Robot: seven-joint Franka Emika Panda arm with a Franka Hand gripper.
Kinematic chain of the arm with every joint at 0, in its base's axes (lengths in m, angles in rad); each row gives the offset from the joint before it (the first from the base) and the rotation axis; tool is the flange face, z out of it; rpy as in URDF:
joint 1: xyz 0 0 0.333 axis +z
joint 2: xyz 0 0 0 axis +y
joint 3: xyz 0 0 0.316 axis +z
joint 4: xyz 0.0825 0 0 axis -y
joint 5: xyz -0.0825 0 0.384 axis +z
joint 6: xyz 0 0 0 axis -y
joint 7: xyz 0.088 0 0 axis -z
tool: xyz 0 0 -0.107 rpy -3.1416 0 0
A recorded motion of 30 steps. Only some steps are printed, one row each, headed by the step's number.
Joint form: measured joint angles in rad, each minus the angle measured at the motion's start. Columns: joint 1, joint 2, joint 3, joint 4, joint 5, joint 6, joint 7.
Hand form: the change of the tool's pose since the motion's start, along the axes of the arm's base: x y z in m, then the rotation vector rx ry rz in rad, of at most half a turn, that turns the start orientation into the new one. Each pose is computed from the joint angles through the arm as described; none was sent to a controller.
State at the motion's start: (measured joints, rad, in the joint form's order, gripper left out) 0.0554 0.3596 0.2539 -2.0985 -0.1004 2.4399 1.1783
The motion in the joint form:
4: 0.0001 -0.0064 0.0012 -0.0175 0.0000 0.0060 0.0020
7: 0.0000 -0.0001 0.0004 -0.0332 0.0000 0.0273 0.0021
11: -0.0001 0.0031 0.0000 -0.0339 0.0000 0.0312 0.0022
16: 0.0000 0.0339 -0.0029 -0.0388 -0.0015 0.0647 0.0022
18: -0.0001 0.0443 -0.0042 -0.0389 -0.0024 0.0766 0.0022
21: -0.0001 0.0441 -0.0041 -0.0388 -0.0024 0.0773 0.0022
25: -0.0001 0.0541 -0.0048 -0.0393 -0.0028 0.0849 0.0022
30: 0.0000 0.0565 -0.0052 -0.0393 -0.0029 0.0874 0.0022
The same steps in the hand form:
4: -0.0052 -0.0002 -0.0027 -0.0021 0.0048 0.0006
7: -0.0089 -0.0011 -0.0105 0.0005 0.0062 0.0005
11: -0.0090 -0.0013 -0.0122 0.0014 0.0064 -0.0001
16: -0.0100 -0.0021 -0.0284 0.0085 0.0102 -0.0021
18: -0.0098 -0.0025 -0.0332 0.0113 0.0094 -0.0031
21: -0.0097 -0.0024 -0.0330 0.0116 0.0084 -0.0030
25: -0.0101 -0.0026 -0.0381 0.0131 0.0117 -0.0036
30: -0.0101 -0.0027 -0.0392 0.0137 0.0117 -0.0039

